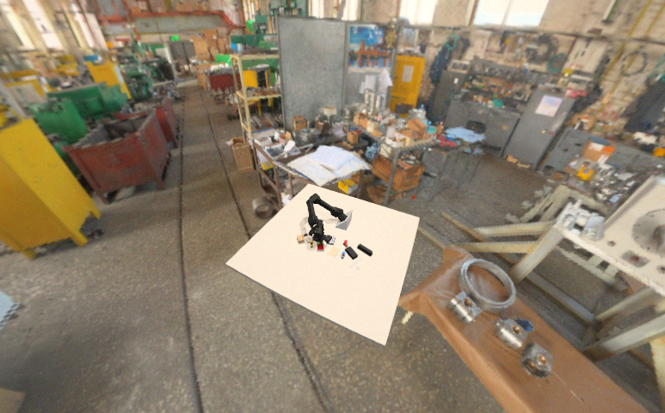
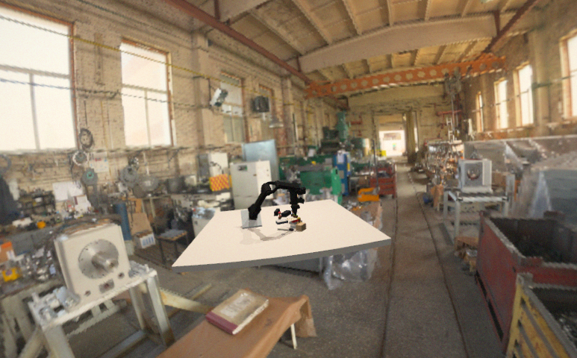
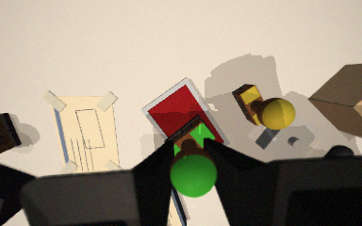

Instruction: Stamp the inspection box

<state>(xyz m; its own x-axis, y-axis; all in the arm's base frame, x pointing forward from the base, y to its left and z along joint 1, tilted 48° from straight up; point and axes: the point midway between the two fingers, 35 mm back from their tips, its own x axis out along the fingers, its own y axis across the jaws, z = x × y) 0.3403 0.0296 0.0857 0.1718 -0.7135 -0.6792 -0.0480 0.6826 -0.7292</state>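
My gripper tip is now 60 mm above the red ink pad. The rest, counted from my gripper tip: yellow-knobbed stamp: 70 mm to the right, 50 mm below, 20 mm ahead; green-knobbed stamp: right at my gripper tip; grey block: 120 mm to the right, 50 mm below, 20 mm behind.
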